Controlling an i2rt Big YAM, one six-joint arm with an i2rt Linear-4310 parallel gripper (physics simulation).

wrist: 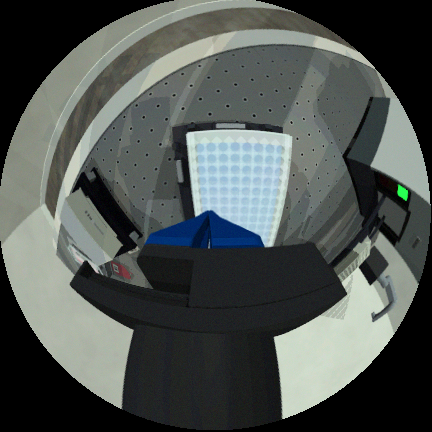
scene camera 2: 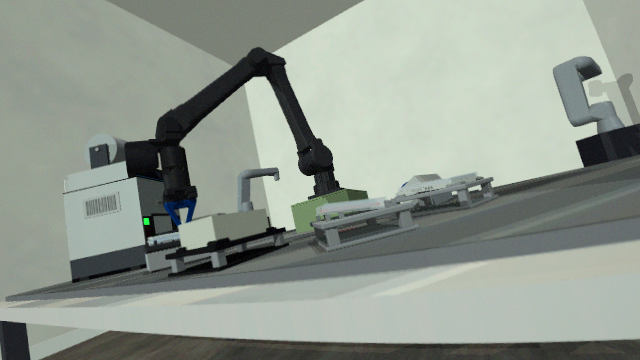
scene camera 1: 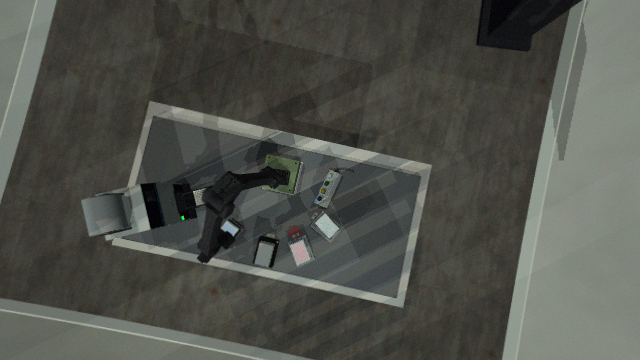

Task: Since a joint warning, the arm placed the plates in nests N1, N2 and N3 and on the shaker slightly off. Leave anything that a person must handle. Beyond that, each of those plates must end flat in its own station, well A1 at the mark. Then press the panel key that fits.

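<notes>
My gripper is shut and empty, with its blue fingertips low over the near part of a blue-welled plate. Contact cannot be told. This plate sits off-centre to one side on a dark station, whose frame shows along one side. A tall cream plate or box lies on a black nest. A pink plate lies on a grey stand beside a red tag. A white plate lies on another grey stand. The key panel has white, green, yellow and blue keys. Nest labels and A1 marks are unreadable.
A large instrument with a green light stands beside the arm, with a pale plate at its front. The green base box carries my arm. A grey arm stands in the background.
</notes>
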